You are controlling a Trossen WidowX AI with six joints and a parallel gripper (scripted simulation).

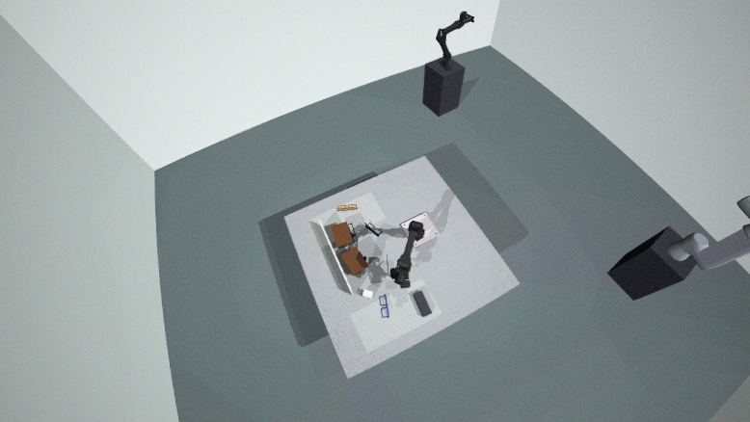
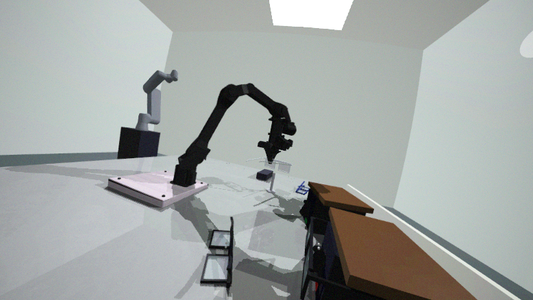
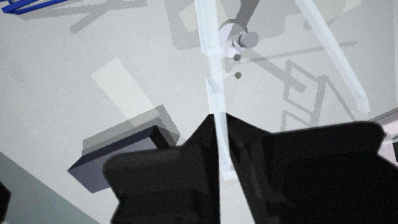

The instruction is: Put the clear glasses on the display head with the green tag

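The thin stand lies 9 cm below my gripper tip, 5 cm to the right of it and 3 cm ahead of it. Round my gripper tip: white rail 41 cm to the right, 30 cm ahead, 6 cm below; then dark case 19 cm to the left, 10 cm below, 2 cm behind; then white block 25 cm ahead, 9 cm below, 6 cm to the right.
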